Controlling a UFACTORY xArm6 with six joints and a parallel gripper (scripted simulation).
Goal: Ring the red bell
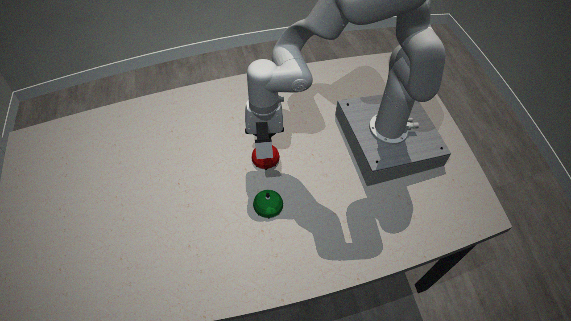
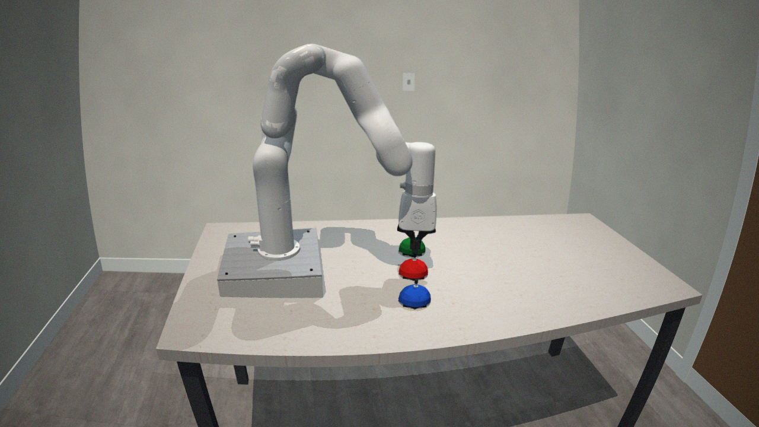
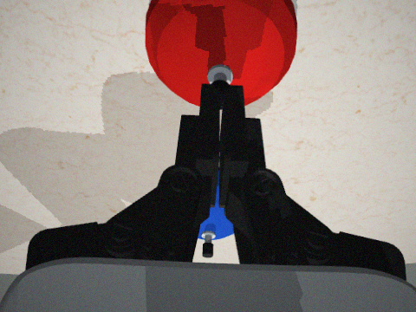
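My hand is 50 mm above the red bell. Round my hand: blue bell (160 mm to the right, 50 mm below, 10 mm behind); then green bell (160 mm to the left, 50 mm below, 10 mm ahead).
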